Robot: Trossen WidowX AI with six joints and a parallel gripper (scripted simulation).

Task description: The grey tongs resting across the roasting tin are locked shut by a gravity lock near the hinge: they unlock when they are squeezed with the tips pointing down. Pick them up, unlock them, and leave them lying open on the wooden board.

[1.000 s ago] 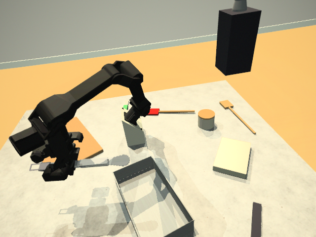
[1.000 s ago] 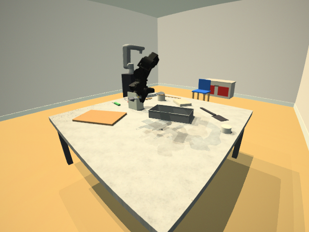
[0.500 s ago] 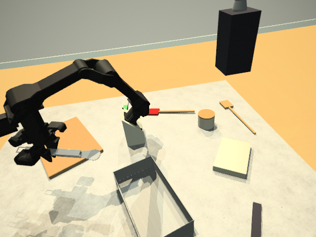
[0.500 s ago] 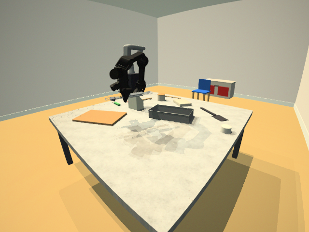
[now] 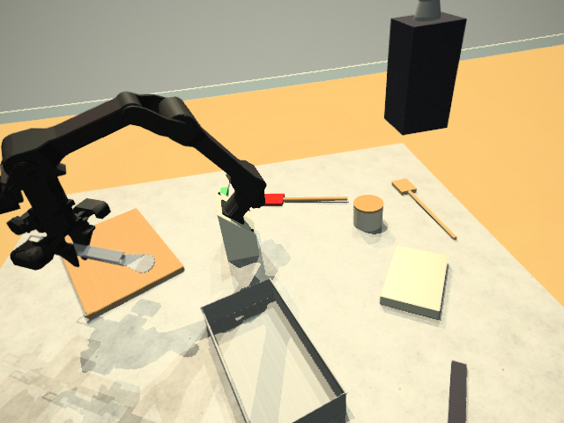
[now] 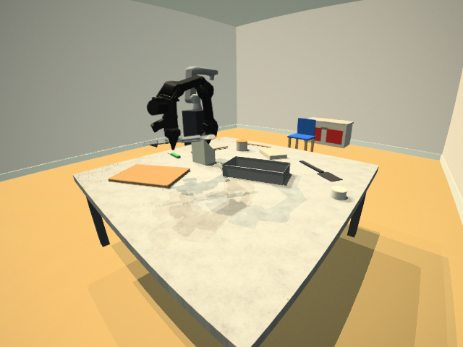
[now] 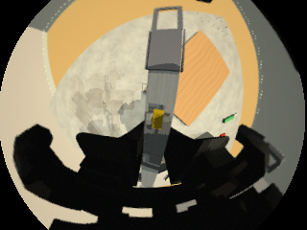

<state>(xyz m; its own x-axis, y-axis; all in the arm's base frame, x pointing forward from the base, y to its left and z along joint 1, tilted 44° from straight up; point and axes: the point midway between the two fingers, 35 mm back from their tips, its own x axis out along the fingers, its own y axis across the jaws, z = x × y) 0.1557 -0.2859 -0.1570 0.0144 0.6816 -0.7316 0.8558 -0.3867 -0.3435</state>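
My gripper tip is now 40 mm below the yellow lock piece, 20 mm to the left of it and 10 mm past it. Round my gripper tip: green item: 450 mm behind, 290 mm to the left, 160 mm below; wooden board: 220 mm behind, 160 mm below, 20 mm to the right; roasting tin: 340 mm to the left, 210 mm ahead, 140 mm below.
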